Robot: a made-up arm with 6 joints.
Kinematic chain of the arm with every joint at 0, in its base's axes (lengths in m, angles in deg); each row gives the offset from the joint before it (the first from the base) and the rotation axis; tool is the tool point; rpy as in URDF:
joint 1: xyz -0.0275 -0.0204 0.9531 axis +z
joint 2: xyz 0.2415 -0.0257 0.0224 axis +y
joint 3: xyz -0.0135 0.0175 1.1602 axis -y
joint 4: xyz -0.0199 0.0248 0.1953 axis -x
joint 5: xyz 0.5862 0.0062 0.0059 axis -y
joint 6: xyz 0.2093 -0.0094 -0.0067 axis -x
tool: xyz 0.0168 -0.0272 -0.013 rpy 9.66 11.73 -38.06
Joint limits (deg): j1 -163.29..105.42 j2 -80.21..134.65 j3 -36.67..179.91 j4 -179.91..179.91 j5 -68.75..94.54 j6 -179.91..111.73
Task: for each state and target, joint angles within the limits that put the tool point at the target. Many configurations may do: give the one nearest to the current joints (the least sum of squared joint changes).
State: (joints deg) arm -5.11 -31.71 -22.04 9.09 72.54 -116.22
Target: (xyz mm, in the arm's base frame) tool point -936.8 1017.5 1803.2
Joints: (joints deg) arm -45.48 -77.74 19.44 11.30 74.77 -116.56
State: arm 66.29 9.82 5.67 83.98 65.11 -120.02
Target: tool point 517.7 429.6 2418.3
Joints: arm 22.58 -10.41 -0.11 87.60 59.58 -119.79
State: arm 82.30 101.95 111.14 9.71 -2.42 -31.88
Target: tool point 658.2 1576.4 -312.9
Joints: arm 66.88 134.24 83.83 10.22 5.35 -31.54
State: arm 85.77 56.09 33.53 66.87 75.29 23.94
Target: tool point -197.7 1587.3 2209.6
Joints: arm 88.86 40.22 41.84 64.27 74.79 23.87
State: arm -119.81 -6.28 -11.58 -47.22 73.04 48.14
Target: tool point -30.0 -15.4 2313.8
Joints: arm -120.56 -42.93 -35.62 2.27 76.10 51.42
